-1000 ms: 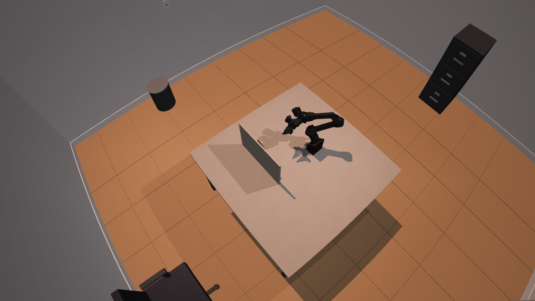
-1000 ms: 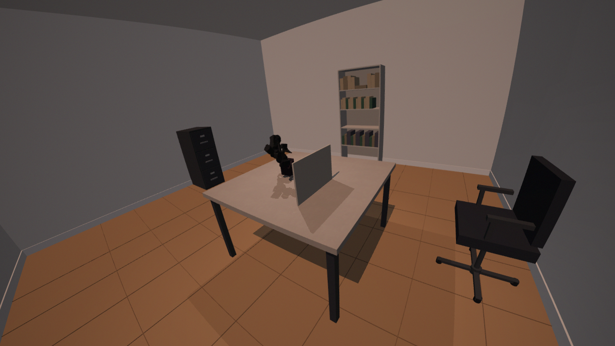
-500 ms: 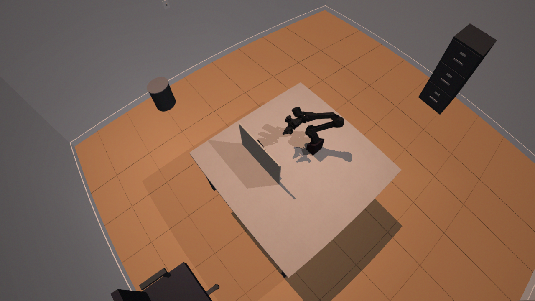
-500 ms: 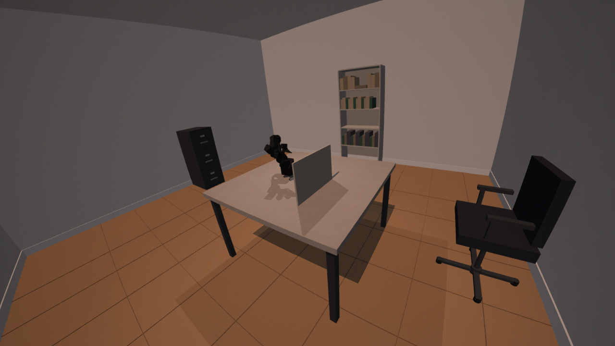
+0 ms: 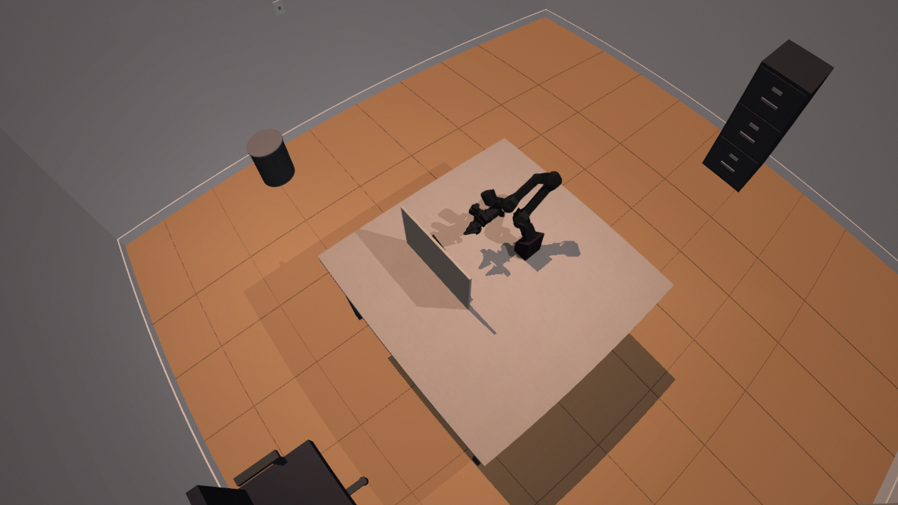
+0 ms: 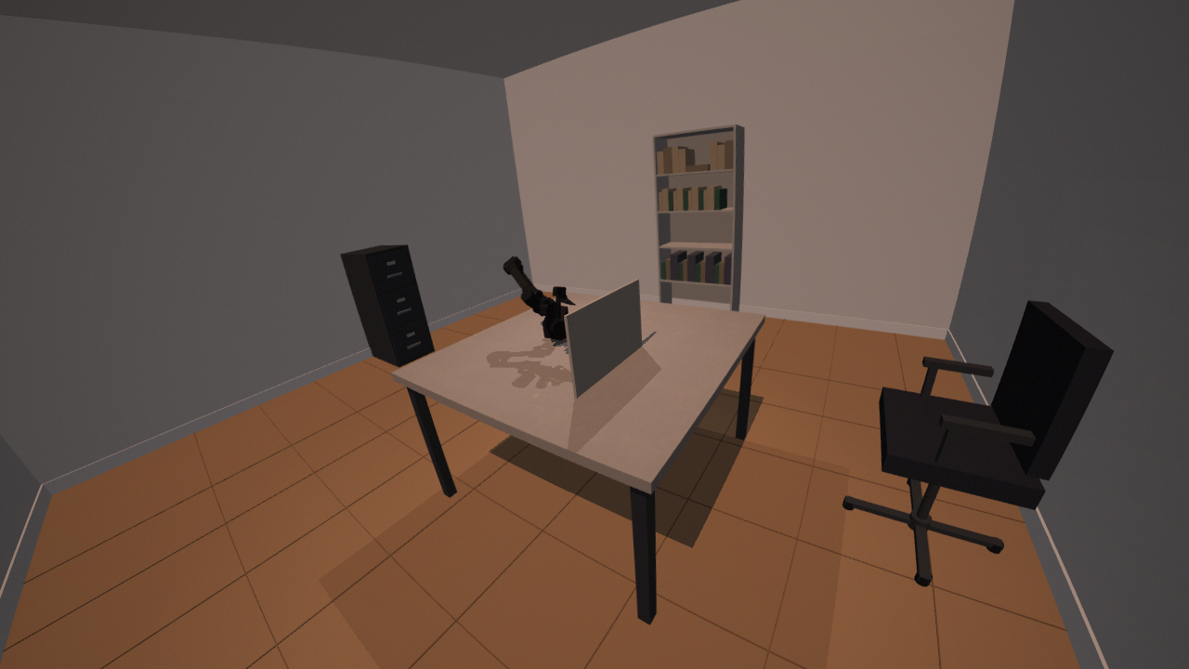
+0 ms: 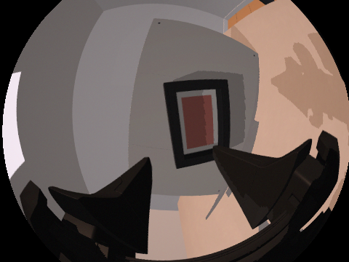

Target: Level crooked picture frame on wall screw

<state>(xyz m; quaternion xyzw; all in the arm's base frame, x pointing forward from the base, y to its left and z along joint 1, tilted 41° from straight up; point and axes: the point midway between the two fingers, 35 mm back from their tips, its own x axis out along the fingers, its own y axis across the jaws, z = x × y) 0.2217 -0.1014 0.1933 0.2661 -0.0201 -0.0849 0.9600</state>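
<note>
My gripper tip is now 15 cm short of the picture frame, 6 cm above it and 2 cm to the left of it. Also, from my gripper tip: grey wall panel: 16 cm ahead, 6 cm below, 3 cm to the right.
</note>
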